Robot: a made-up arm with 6 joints. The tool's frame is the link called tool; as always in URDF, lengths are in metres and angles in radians. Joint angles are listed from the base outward. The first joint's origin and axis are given. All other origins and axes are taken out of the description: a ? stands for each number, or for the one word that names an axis. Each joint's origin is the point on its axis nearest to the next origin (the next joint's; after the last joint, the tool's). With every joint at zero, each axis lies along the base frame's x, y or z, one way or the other. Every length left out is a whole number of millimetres.
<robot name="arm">
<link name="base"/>
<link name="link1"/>
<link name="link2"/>
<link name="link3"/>
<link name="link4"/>
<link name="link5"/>
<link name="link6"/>
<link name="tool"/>
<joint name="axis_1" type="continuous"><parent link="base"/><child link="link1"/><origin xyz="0 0 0.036" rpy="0 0 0"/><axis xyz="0 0 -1"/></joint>
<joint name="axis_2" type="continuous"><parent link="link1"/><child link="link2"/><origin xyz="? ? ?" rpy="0 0 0"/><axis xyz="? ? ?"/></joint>
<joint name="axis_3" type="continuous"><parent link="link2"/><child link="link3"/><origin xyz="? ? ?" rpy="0 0 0"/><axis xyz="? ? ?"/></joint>
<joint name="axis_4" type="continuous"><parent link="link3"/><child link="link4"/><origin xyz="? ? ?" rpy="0 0 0"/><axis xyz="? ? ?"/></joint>
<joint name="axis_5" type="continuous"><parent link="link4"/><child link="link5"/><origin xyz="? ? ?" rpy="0 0 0"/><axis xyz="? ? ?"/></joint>
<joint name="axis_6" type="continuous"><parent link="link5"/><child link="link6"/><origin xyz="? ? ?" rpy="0 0 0"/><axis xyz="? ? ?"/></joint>
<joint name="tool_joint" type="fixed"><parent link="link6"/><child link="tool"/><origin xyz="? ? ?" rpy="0 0 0"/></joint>
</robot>
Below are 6 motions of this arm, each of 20 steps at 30 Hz.
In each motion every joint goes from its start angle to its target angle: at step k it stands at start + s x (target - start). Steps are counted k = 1, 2, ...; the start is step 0. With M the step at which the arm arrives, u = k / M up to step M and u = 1 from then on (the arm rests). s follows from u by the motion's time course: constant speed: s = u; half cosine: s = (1 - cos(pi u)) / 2; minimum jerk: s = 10 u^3 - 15 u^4 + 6 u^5.
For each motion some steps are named. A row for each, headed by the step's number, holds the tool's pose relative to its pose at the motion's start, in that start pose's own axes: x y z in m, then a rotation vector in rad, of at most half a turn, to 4 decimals.
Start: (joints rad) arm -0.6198 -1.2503 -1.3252 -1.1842 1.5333 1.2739
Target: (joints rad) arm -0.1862 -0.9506 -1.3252 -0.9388 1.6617 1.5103
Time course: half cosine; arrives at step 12
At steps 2, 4, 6, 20:
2: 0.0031 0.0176 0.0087 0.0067 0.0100 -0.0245
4: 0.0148 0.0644 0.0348 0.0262 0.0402 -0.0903
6: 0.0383 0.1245 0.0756 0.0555 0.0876 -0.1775
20: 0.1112 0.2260 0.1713 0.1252 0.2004 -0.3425

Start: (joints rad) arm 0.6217 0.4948 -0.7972 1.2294 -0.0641 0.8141
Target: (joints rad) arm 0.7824 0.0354 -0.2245 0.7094 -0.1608 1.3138
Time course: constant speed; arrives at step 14
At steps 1, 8, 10, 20:
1: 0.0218 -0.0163 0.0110 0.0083 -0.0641 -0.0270
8: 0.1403 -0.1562 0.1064 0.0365 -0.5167 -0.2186
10: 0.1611 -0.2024 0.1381 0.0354 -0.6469 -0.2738
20: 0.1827 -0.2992 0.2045 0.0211 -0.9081 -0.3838

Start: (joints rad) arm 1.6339 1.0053 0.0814 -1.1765 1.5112 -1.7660
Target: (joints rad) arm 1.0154 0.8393 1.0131 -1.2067 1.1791 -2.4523
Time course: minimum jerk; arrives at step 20
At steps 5, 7, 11, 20:
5: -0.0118 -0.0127 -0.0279 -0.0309 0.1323 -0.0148
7: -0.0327 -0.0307 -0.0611 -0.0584 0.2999 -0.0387
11: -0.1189 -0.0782 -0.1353 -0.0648 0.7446 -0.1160
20: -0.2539 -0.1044 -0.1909 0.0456 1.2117 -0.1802

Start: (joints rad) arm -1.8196 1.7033 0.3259 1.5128 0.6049 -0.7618
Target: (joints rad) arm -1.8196 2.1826 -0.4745 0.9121 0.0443 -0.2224
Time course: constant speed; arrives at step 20
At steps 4, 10, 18, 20:
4: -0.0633 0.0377 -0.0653 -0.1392 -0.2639 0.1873
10: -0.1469 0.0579 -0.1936 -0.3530 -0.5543 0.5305
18: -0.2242 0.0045 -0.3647 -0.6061 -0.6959 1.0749
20: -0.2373 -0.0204 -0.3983 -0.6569 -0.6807 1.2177

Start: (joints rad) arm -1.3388 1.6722 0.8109 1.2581 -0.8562 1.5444
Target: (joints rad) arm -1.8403 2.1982 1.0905 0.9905 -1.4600 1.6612
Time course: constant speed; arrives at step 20
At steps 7, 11, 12, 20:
7: 0.0064 -0.0677 0.1020 0.1757 -0.2089 -0.1310
11: 0.0039 -0.1134 0.1533 0.2798 -0.3218 -0.2070
12: 0.0026 -0.1255 0.1652 0.3063 -0.3492 -0.2260
20: -0.0161 -0.2288 0.2466 0.5236 -0.5566 -0.3765

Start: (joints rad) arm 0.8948 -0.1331 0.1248 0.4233 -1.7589 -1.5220
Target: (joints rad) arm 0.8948 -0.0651 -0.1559 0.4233 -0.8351 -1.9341
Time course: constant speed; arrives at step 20
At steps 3, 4, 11, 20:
3: 0.0553 -0.0125 -0.0022 0.0112 0.1025 -0.1440
4: 0.0733 -0.0181 -0.0038 0.0157 0.1370 -0.1917
11: 0.1882 -0.0748 -0.0276 0.0574 0.3794 -0.5241
20: 0.2949 -0.1827 -0.0845 0.1342 0.6785 -0.9513

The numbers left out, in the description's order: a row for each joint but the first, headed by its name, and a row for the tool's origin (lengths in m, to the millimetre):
axis_2: xyz 0.125 0.122 0, axis 0 1 0
axis_3: xyz 0.177 0 0.176, axis 0 0 -1
axis_4: xyz 0.306 -0.056 0, axis 0 0 -1
axis_5: xyz -0.051 -0.115 0, axis -1 0 0
axis_6: xyz 0 0.303 0.056, axis 0 -1 0
tool: xyz 0.078 0 0.015

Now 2 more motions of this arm.
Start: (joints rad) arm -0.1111 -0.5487 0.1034 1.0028 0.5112 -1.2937
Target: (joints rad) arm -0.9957 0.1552 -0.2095 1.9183 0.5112 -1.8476
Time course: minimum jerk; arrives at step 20
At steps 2, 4, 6, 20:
2: 0.0005 0.0034 -0.0051 -0.0050 0.0095 -0.0024
4: 0.0030 0.0223 -0.0354 -0.0338 0.0632 -0.0174
6: 0.0072 0.0569 -0.1056 -0.0942 0.1706 -0.0573
20: 0.0464 -0.0285 -0.7609 -0.4058 0.6177 -0.6107

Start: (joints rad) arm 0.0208 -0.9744 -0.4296 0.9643 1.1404 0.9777
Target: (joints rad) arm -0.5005 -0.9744 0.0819 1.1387 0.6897 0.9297
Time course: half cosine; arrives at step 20
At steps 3, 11, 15, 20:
3: 0.0110 -0.0089 0.0071 0.0266 0.0273 -0.0358
11: 0.0978 -0.1089 0.0413 0.2716 0.3088 -0.3528
15: 0.1260 -0.1634 0.0345 0.3862 0.4712 -0.4978
20: 0.1356 -0.1903 0.0247 0.4412 0.5615 -0.5681

